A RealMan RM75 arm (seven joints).
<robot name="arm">
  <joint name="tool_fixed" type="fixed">
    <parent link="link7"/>
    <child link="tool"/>
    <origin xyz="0 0 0" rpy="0 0 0"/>
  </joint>
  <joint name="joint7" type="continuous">
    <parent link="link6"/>
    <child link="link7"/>
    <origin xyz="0 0 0.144" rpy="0 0 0"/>
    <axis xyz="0 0 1"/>
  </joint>
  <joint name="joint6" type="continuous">
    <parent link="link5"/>
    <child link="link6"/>
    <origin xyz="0 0 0" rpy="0 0 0"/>
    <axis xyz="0 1 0"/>
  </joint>
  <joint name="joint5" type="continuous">
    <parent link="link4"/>
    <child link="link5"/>
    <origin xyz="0 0 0.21" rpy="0 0 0"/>
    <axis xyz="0 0 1"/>
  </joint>
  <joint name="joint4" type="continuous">
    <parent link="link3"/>
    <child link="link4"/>
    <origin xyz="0 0 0" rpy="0 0 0"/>
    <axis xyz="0 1 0"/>
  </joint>
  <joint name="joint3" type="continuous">
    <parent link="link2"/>
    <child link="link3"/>
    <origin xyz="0 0 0.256" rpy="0 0 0"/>
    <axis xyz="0 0 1"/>
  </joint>
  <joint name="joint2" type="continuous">
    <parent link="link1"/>
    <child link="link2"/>
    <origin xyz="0 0 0" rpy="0 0 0"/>
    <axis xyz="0 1 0"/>
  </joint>
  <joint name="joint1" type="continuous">
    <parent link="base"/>
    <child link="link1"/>
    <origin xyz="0 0 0.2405" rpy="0 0 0"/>
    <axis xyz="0 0 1"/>
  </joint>
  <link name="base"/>
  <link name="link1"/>
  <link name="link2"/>
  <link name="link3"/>
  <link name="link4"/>
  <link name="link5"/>
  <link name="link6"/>
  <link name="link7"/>
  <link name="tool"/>
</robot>
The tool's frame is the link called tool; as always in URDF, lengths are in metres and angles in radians. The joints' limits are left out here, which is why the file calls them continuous.
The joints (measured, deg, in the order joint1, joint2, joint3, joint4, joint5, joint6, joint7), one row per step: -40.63 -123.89 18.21 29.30 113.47 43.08 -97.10; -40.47 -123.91 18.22 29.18 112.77 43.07 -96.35; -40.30 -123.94 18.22 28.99 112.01 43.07 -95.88; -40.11 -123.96 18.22 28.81 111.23 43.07 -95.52; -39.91 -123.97 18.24 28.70 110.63 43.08 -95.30; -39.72 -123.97 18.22 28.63 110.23 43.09 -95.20; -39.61 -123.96 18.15 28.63 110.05 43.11 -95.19; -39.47 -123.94 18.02 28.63 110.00 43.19 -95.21; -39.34 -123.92 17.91 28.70 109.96 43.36 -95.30; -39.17 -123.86 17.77 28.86 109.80 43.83 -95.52; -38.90 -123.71 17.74 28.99 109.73 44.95 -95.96; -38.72 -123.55 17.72 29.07 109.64 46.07 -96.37; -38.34 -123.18 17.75 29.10 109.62 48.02 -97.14; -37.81 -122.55 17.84 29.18 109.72 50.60 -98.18; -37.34 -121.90 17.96 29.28 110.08 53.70 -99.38
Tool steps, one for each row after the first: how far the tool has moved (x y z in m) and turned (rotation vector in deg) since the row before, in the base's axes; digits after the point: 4 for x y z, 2 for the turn. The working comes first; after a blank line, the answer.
Tool pose at each row, in the base's axes (x y z in m, rotation vector in deg; the steps are taken from these numbers as rounded here): -0.3026 0.4220 0.0051 -99.89 -74.37 -40.48; -0.3033 0.4215 0.0052 -99.72 -74.07 -40.67; -0.3039 0.4207 0.0050 -99.37 -74.15 -41.09; -0.3048 0.4199 0.0049 -98.92 -74.34 -41.56; -0.3058 0.4191 0.0051 -98.51 -74.53 -41.92; -0.3070 0.4183 0.0053 -98.14 -74.75 -42.17; -0.3078 0.4178 0.0057 -97.87 -74.88 -42.33; -0.3089 0.4171 0.0061 -97.64 -75.05 -42.43; -0.3097 0.4165 0.0068 -97.46 -75.18 -42.61; -0.3101 0.4159 0.0082 -97.28 -75.33 -43.17; -0.3099 0.4147 0.0095 -97.60 -75.58 -44.06; -0.3090 0.4139 0.0105 -98.02 -75.78 -45.01; -0.3083 0.4120 0.0123 -98.84 -76.22 -46.43; -0.3079 0.4094 0.0159 -100.01 -76.65 -48.06; -0.3061 0.4064 0.0189 -101.82 -77.11 -49.82

-0.0007 -0.0005 0.0001 0.32 0.05 -0.11; -0.0006 -0.0008 -0.0002 0.32 -0.30 0.07; -0.0009 -0.0008 -0.0001 0.34 -0.39 0.15; -0.0010 -0.0008 0.0002 0.29 -0.32 0.17; -0.0012 -0.0008 0.0002 0.21 -0.27 0.21; -0.0008 -0.0005 0.0004 0.16 -0.16 0.15; -0.0011 -0.0007 0.0004 0.10 -0.15 0.16; -0.0008 -0.0006 0.0007 0.11 -0.18 0.09; -0.0004 -0.0006 0.0014 0.19 -0.45 -0.06; 0.0002 -0.0012 0.0013 -0.13 -0.75 -0.45; 0.0009 -0.0008 0.0010 -0.17 -0.76 -0.55; 0.0007 -0.0019 0.0018 -0.47 -1.23 -0.87; 0.0004 -0.0026 0.0036 -0.66 -1.38 -1.17; 0.0018 -0.0030 0.0030 -1.10 -1.50 -1.58
